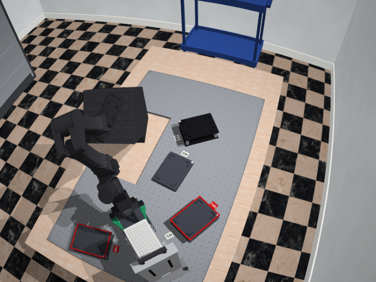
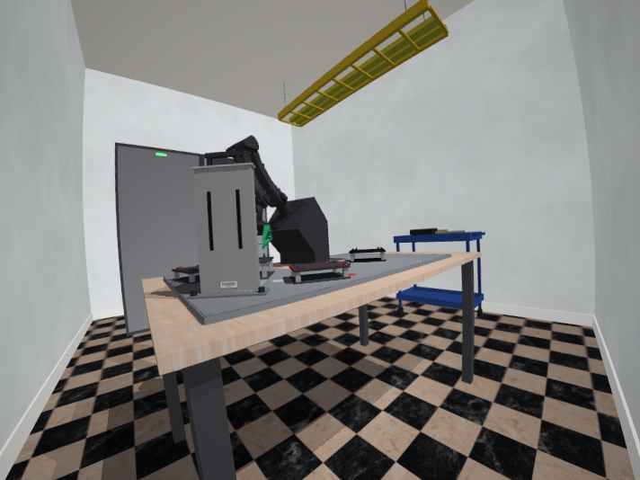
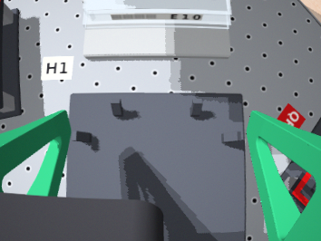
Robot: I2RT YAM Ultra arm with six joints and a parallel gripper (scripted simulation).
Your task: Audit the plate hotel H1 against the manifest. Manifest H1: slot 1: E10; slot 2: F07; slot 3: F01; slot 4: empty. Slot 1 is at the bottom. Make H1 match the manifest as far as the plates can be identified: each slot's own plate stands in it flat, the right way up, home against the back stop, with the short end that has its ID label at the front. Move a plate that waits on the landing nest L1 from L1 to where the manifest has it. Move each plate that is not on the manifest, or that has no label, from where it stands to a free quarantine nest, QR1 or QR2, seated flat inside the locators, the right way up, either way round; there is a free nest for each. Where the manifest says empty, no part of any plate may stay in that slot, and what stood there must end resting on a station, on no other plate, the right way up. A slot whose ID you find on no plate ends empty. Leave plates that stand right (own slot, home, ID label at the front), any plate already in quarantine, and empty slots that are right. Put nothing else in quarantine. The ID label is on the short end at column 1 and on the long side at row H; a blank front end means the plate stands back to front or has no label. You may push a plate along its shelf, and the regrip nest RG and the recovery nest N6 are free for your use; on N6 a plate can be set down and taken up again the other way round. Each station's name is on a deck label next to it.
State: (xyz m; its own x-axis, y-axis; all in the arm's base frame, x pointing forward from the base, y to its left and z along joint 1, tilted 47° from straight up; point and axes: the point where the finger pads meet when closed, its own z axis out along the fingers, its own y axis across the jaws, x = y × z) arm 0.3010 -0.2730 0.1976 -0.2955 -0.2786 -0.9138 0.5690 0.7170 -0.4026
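Right now the RG nest is 50 mm below my hand, 40 mm behind it and 30 mm to the left of it. From my hand the other things lie so: grey plate hotel H1: 160 mm ahead, 120 mm to the right, 50 mm above; red-framed quarantine nest QR2: 160 mm behind, 130 mm to the right, 70 mm below; H1 deck label: 120 mm ahead, 110 mm below, 30 mm to the left.
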